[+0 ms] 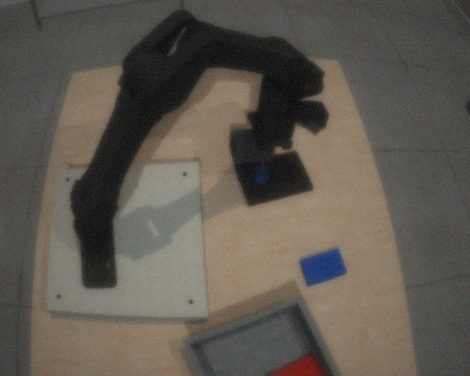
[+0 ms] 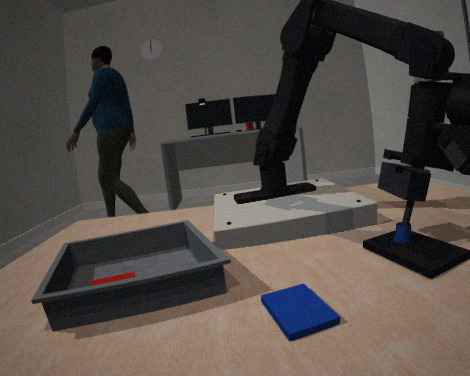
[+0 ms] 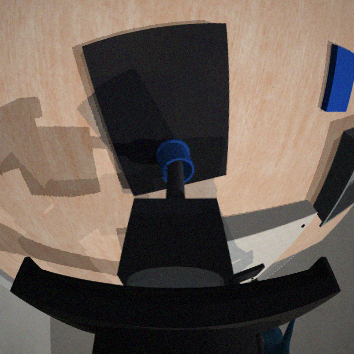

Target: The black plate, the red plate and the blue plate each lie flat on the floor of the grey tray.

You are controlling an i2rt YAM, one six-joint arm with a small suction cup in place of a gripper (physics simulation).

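Frame: origin at the arm's base, x right, y ahead, z up, level; centimetres.
Seen in the pictures: end effector, tool point: (image 1: 259,181) (image 2: 399,245) (image 3: 174,148); arm's base, origin of the base link: (image 1: 97,240) (image 2: 275,194).
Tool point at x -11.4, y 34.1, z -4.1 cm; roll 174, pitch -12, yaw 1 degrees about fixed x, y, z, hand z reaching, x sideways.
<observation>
Pixels of each thing's top centre, then the offset from my tool point to it.
- black plate, middle of its top: (image 3: 170,121) (image 2: 415,245) (image 1: 274,175) dz +0.9, dx -0.6, dy +3.2 cm
- blue plate, middle of its top: (image 2: 297,305) (image 3: 343,81) (image 1: 324,266) dz +0.6, dx +21.1, dy +9.1 cm
- red plate, middle of its top: (image 2: 113,290) dz +0.9, dx +43.7, dy -0.6 cm
- grey tray, middle of its top: (image 2: 127,250) dz +4.6, dx +41.8, dy -5.9 cm
The black plate (image 1: 289,179) (image 2: 398,251) (image 3: 168,70) lies flat on the wooden table, right of the arm's base. My suction cup (image 1: 261,175) (image 2: 402,233) (image 3: 174,158) is blue and sits pressed on the plate's top, near its left edge, gripping it. The blue plate (image 1: 323,266) (image 2: 300,310) (image 3: 341,79) lies flat on the table between the black plate and the tray. The red plate (image 1: 301,367) (image 2: 113,278) lies flat on the floor of the grey tray (image 1: 241,328) (image 2: 140,287) (image 3: 337,182) at the table's front edge.
The arm stands on a pale grey base slab (image 1: 166,261) (image 2: 289,224) at the table's left. Behind the table, a person (image 2: 110,123) walks past a desk (image 2: 211,149) with monitors.
</observation>
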